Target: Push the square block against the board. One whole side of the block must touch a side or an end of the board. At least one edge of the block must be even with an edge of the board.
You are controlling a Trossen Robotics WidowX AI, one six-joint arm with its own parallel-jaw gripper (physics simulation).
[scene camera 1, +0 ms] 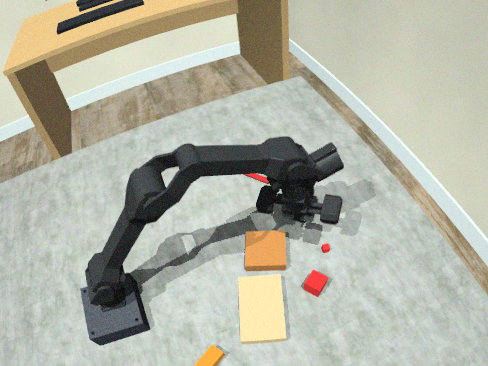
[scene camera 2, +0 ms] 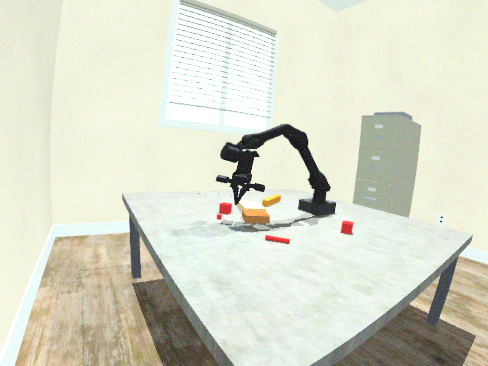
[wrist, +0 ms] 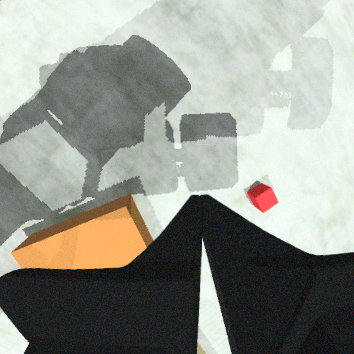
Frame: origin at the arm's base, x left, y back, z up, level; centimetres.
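Seen in the pictures: gripper, fingertip midpoint: (scene camera 1: 303, 221) (scene camera 2: 235, 205) (wrist: 198, 202); arm's base, origin of the base link: (scene camera 1: 111, 297) (scene camera 2: 319, 201).
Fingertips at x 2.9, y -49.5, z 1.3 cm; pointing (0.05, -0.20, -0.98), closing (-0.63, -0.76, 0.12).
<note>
Offsets run from my fingertips to a thing's middle.
The square orange block @[dx -1.2, dy +10.3, dz -5.4 cm] (scene camera 1: 265, 248) (scene camera 2: 255, 216) (wrist: 90, 240) lies flat at one end of the cream board @[dx -15.4, dy +16.8, dz -5.4 cm] (scene camera 1: 262, 308) (scene camera 2: 252, 205). In scene camera 1 a narrow gap shows between them, and the block sits slightly to the right of the board's line, its side edges not even with the board's. My gripper (scene camera 1: 301, 218) (scene camera 2: 237, 202) (wrist: 198, 202) is shut and empty, pointing down above the table. It is past the block's far right corner, off the block in the wrist view, where the fingers hide the block's near part and most of the board.
A tiny red cube @[dx -6.2, dy -3.8, dz -6.1 cm] (scene camera 1: 326, 248) (scene camera 2: 219, 217) (wrist: 263, 198) and a larger red cube @[dx -14.4, dy +2.9, dz -4.9 cm] (scene camera 1: 315, 283) (scene camera 2: 225, 208) lie right of block and board. A red rod @[dx +22.8, dy +3.7, dz -6.2 cm] (scene camera 1: 257, 177) (scene camera 2: 277, 239), a yellow-orange bar @[dx -27.6, dy +38.1, dz -5.4 cm] (scene camera 1: 210, 356) (scene camera 2: 271, 200) and another red cube @[dx +25.8, dy +36.3, dz -4.9 cm] (scene camera 2: 347, 227) lie farther off.
</note>
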